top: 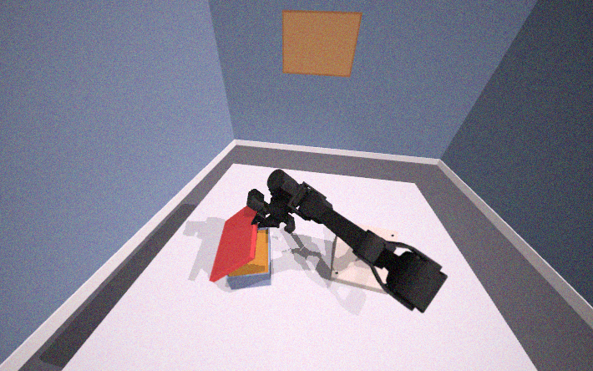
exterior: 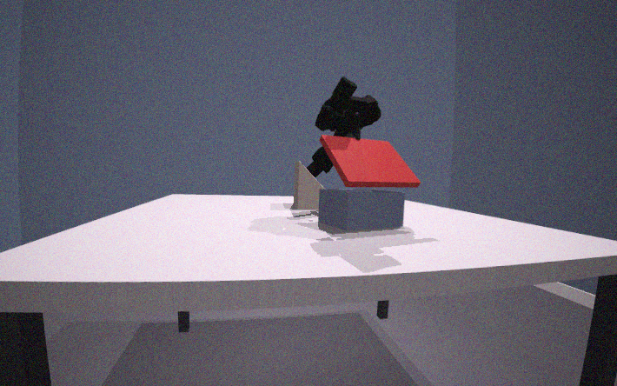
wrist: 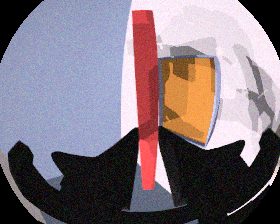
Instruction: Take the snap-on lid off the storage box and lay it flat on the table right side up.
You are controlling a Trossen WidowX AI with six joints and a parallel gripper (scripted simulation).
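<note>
The red lid is 6 cm ahead of my gripper tip, 2 cm to the left of it and 5 cm below it. Round my gripper tip: storage box 3 cm ahead, 1 cm to the left, 18 cm below.
</note>
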